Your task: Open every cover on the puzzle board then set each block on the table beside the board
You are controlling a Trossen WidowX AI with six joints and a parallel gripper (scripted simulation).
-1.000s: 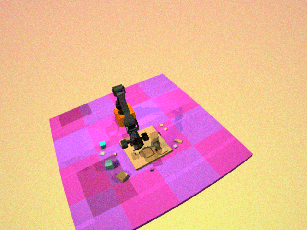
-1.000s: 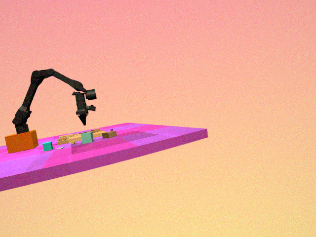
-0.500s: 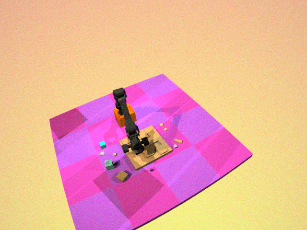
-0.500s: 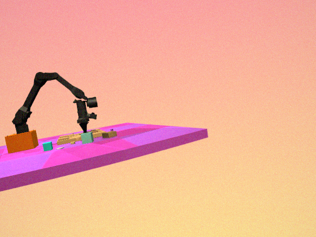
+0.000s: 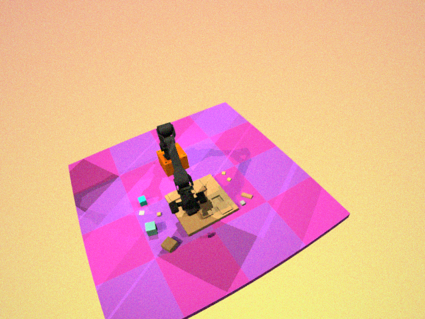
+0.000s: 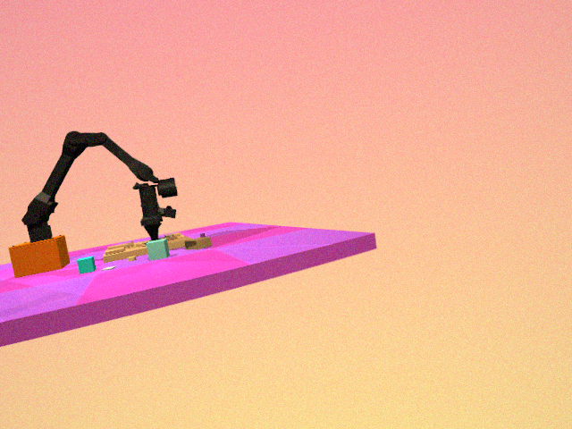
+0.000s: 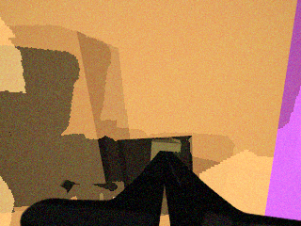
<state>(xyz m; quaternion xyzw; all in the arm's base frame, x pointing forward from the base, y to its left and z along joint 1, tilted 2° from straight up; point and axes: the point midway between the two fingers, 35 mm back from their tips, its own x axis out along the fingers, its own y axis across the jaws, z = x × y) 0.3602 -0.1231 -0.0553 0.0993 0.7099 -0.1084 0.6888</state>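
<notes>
My gripper tip is 240 mm past the teal cube and 160 mm to the left of it. From my gripper tip the other things lie so: tiny dark piece 170 mm ahead, 10 mm to the right, 10 mm below; then brown block 90 mm ahead, 190 mm to the right, 10 mm below.
</notes>
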